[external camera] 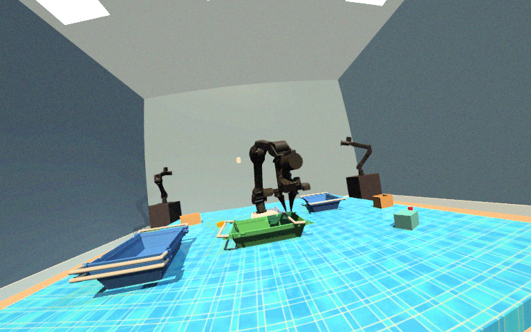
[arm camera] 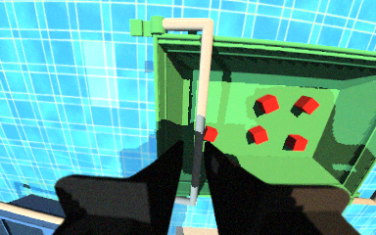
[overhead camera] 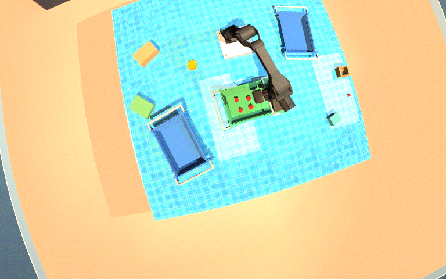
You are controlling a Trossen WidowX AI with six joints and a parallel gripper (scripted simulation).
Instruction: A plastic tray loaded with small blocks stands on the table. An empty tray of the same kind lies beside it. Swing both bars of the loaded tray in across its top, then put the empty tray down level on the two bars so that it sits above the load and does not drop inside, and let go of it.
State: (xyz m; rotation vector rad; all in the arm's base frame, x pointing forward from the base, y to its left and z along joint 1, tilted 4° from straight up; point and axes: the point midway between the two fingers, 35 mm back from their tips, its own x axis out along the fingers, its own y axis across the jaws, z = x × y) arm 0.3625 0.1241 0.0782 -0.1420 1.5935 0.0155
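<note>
Now: gripper tip 340 mm past the blue tray, 250 mm to the right of it and 40 mm above it. Also, from my gripper tip: yellow disc (340 mm to the right, 250 mm behind, 70 mm below); teal cube (360 mm to the left, 170 mm ahead, 60 mm below); brown box (480 mm to the left, 80 mm behind, 70 mm below).
</note>
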